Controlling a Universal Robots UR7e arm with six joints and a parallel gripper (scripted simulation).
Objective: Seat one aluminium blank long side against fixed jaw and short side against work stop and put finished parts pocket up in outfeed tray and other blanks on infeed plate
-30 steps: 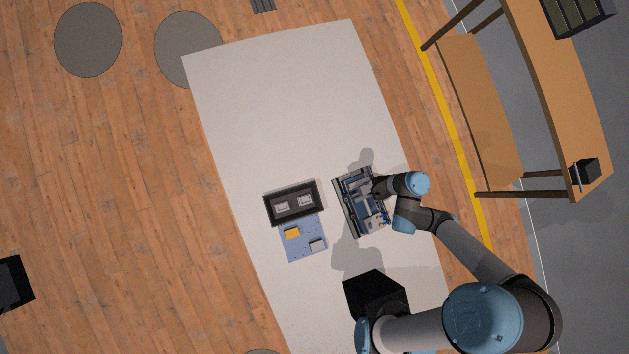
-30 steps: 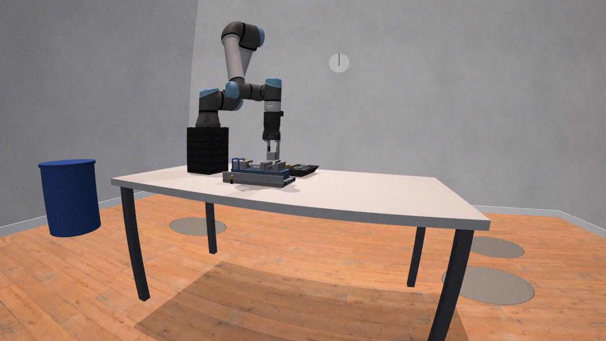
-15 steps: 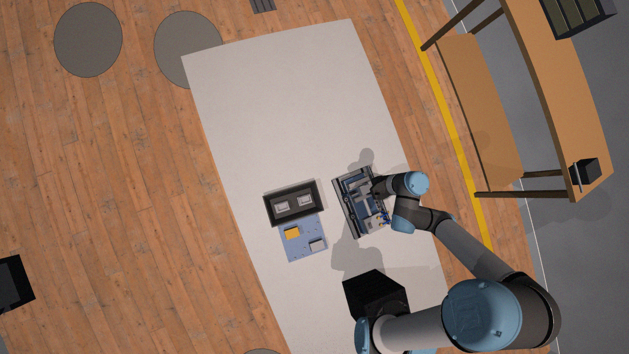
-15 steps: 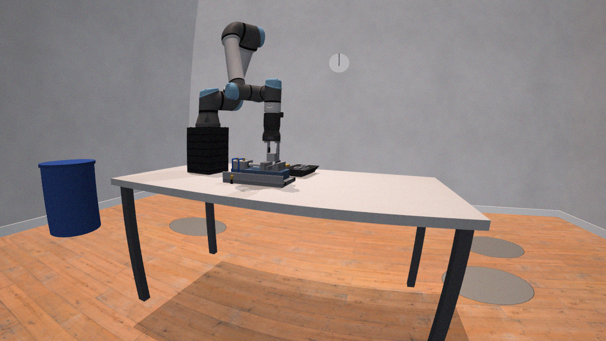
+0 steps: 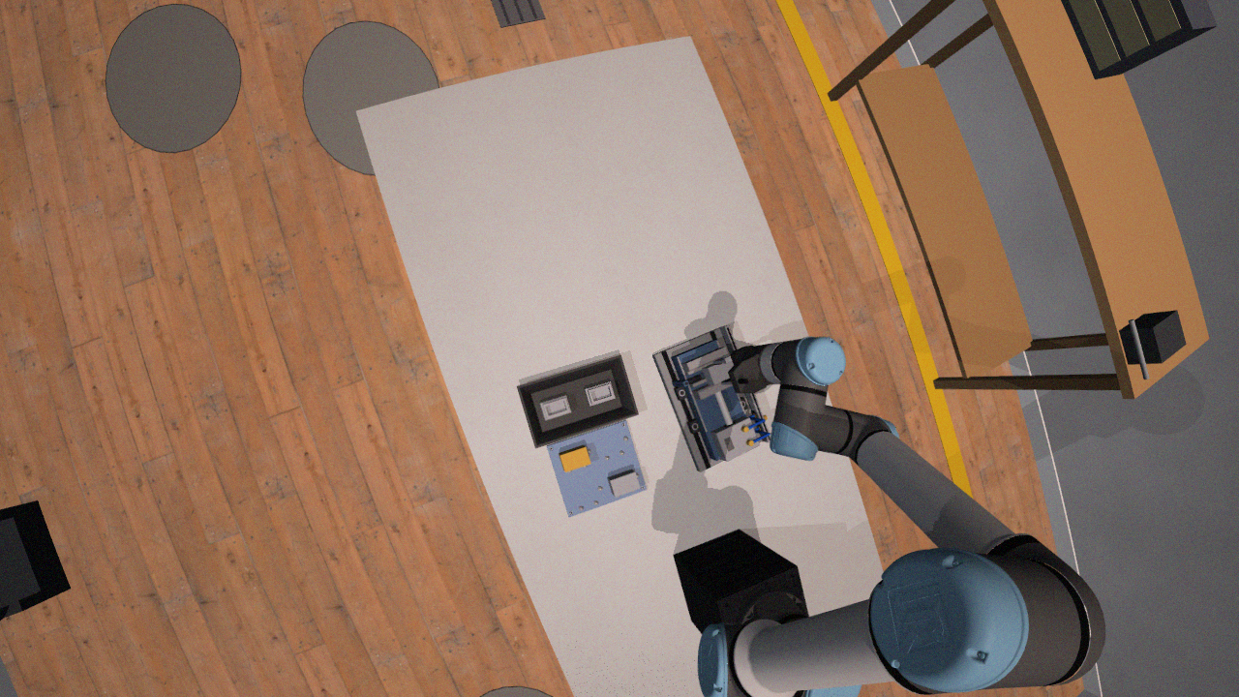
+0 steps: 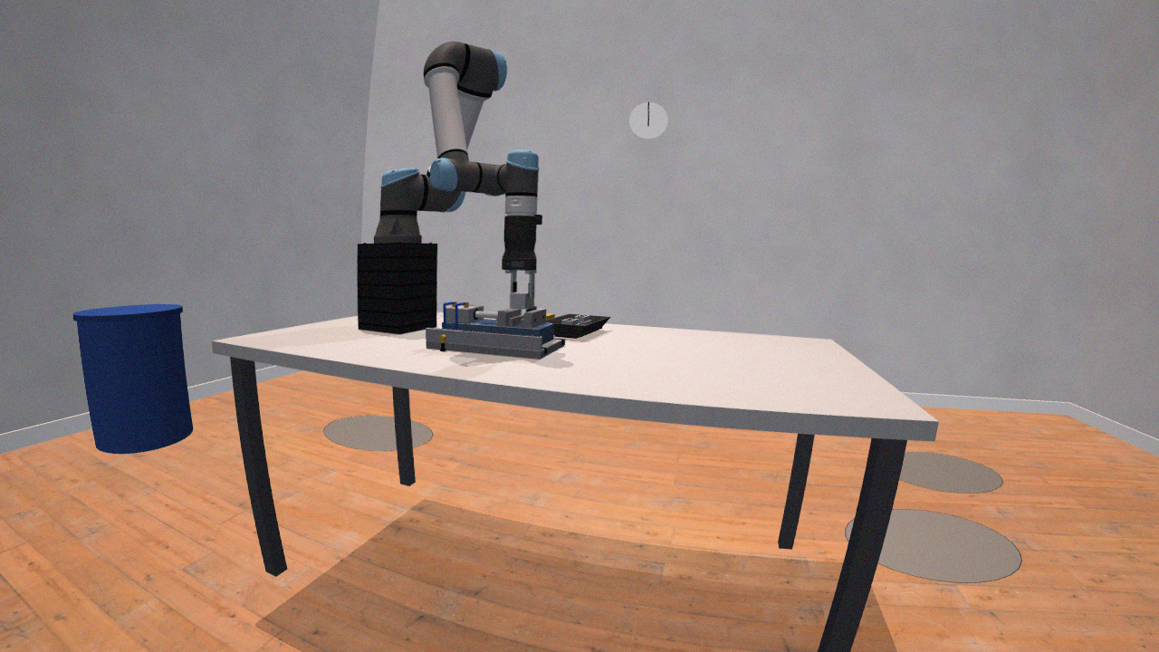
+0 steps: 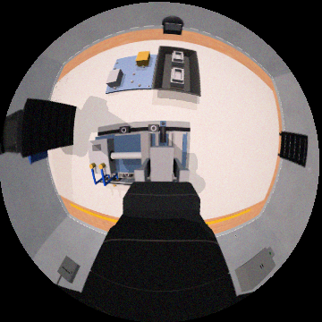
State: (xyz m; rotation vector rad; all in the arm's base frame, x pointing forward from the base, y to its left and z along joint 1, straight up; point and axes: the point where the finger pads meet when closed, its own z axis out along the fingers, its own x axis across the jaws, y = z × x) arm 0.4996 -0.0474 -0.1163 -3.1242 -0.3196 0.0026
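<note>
Right now the vise is 70 mm behind my hand, 10 mm to the right of it and 110 mm below it. The rest, counted from my hand: brass blank (130 mm behind, 340 mm to the left, 120 mm below).
</note>
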